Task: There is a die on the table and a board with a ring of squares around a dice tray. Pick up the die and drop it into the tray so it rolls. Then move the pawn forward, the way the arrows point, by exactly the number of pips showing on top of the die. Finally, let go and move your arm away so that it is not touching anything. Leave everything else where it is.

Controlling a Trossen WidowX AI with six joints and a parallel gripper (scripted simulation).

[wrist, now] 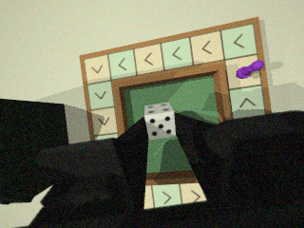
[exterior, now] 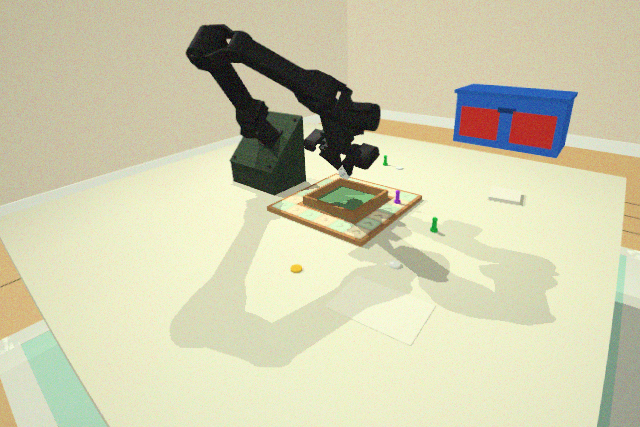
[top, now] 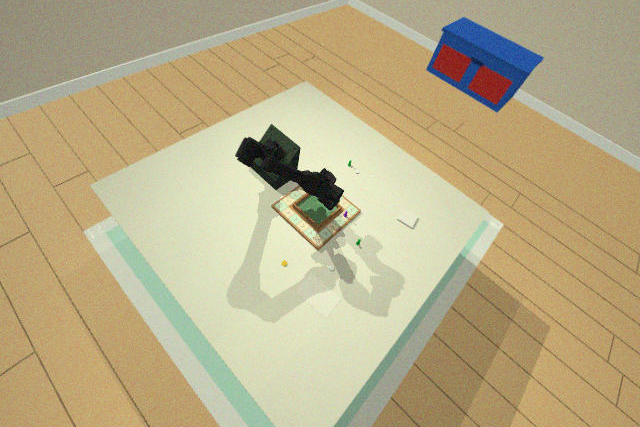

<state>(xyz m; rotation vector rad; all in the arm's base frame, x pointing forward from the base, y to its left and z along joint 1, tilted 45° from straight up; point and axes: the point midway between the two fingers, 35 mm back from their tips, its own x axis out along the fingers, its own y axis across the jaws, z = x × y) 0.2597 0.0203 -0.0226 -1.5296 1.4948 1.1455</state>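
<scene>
The purple pawn is 12 cm ahead of my gripper tip, 6 cm to the left of it and 5 cm below it. From my gripper tip the other things lie so: orange disc 29 cm to the right, 14 cm ahead, 8 cm below; then white die right at my gripper tip; then green dice tray 7 cm below, 2 cm to the right, 2 cm ahead.
</scene>
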